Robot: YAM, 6 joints.
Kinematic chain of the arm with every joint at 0, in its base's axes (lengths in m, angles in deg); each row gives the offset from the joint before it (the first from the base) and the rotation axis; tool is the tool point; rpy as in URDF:
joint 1: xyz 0 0 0.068 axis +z
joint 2: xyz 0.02 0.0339 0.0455 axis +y
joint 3: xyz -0.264 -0.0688 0 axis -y
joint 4: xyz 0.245 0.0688 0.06 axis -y
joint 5: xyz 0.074 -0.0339 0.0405 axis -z
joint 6: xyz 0.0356 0 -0.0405 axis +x
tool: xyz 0 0 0 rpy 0 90 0
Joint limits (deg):
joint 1: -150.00..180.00
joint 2: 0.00..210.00
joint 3: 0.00..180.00
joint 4: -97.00..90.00
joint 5: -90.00..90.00
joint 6: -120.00..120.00
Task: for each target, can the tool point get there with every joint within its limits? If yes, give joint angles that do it. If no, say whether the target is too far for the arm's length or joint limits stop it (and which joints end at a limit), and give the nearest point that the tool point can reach.
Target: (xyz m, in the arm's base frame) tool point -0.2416 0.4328 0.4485
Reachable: yes | joints 122.26 146.91 155.40 69.52 48.64 43.60
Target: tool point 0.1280 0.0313 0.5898
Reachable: yes | joints 5.49 58.29 93.96 -0.46 -32.06 62.61
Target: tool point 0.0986 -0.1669 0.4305
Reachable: yes | joints -57.20 63.41 85.21 -59.02 12.23 -59.55
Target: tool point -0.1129 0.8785 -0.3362
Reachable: no: too far | nearest point -0.0733 0.5707 -0.1750 | short by 0.350 m
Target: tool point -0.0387 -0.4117 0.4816
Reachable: yes | joints 88.65 17.85 119.16 40.41 -54.43 -45.49
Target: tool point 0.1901 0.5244 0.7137
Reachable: no: too far | nearest point 0.1492 0.4114 0.5796 | short by 0.180 m
